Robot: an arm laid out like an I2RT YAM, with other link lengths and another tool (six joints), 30 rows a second.
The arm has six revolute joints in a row. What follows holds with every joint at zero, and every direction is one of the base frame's.
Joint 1 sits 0.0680 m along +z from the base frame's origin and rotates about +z.
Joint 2 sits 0.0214 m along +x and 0.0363 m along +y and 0.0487 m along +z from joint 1 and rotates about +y.
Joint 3 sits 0.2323 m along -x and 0.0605 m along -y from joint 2 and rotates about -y.
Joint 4 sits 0.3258 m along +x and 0.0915 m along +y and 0.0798 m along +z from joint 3 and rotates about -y.
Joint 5 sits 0.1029 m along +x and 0.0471 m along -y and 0.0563 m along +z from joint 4 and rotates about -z.
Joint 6 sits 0.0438 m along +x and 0.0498 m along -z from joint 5 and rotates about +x.
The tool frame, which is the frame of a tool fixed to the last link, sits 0.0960 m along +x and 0.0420 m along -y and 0.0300 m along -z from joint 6; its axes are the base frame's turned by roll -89.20, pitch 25.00 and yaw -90.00 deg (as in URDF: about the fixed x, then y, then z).
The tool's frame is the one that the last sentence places.
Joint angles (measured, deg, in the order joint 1, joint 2, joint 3, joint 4, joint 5, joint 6), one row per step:
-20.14, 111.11, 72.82, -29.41, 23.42, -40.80
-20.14, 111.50, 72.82, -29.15, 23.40, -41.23
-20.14, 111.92, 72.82, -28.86, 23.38, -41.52
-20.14, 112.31, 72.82, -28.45, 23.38, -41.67
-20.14, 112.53, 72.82, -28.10, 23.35, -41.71
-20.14, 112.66, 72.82, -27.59, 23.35, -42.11
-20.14, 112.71, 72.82, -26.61, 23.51, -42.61
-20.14, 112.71, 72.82, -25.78, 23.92, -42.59
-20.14, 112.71, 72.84, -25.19, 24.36, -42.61
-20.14, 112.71, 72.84, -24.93, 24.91, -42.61
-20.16, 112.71, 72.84, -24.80, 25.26, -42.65
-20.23, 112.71, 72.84, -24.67, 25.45, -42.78
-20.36, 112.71, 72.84, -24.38, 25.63, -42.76
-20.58, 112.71, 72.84, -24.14, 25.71, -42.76
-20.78, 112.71, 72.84, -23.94, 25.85, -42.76
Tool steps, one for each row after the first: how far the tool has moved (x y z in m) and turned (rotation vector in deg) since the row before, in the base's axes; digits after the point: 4 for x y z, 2 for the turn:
0.0005, -0.0001, -0.0028, -0.02, 0.33, 0.37
0.0004, -0.0001, -0.0030, 0.01, 0.26, 0.25
0.0006, -0.0002, -0.0026, -0.03, 0.05, 0.13
0.0007, -0.0002, -0.0013, -0.03, -0.11, 0.05
0.0017, -0.0006, -0.0002, -0.21, -0.16, 0.34
0.0031, -0.0014, 0.0016, -0.56, -0.57, 0.36
0.0020, -0.0015, 0.0021, -0.63, -0.66, -0.18
0.0013, -0.0014, 0.0019, -0.59, -0.42, -0.17
0.0000, -0.0011, 0.0014, -0.56, -0.07, -0.23
-0.0001, -0.0008, 0.0008, -0.35, 0.01, -0.14
-0.0001, -0.0010, 0.0006, -0.23, 0.01, -0.05
0.0000, -0.0016, 0.0008, -0.25, -0.23, -0.22
-0.0004, -0.0021, 0.0006, -0.15, -0.20, -0.25
-0.0005, -0.0020, 0.0006, -0.19, -0.14, -0.26

